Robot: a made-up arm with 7 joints. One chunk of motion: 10 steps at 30 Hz.
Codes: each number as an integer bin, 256 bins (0 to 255) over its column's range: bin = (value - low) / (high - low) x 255, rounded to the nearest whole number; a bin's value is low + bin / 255 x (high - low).
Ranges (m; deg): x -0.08..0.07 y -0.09..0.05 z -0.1..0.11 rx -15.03..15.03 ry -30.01..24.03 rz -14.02..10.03
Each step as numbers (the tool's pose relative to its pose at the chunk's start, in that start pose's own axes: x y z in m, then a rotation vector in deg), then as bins.
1 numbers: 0.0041 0.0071 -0.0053 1.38 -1.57 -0.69
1 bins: 143 177 115 139 134 141
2 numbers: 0.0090 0.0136 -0.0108 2.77 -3.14 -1.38
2 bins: 151 189 108 151 127 134
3 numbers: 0.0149 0.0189 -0.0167 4.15 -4.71 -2.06
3 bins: 161 198 101 163 119 127
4 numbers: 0.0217 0.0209 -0.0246 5.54 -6.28 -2.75
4 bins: 173 202 92 174 112 119
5 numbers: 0.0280 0.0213 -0.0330 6.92 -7.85 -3.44
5 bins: 184 203 81 186 105 112
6 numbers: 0.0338 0.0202 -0.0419 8.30 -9.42 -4.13
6 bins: 193 201 71 198 97 105
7 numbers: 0.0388 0.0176 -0.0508 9.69 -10.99 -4.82
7 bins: 202 196 60 210 90 98
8 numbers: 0.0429 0.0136 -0.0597 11.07 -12.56 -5.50
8 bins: 209 189 49 221 82 90
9 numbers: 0.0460 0.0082 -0.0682 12.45 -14.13 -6.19
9 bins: 214 179 39 233 75 83
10 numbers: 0.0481 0.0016 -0.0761 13.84 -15.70 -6.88
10 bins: 218 167 29 245 68 76
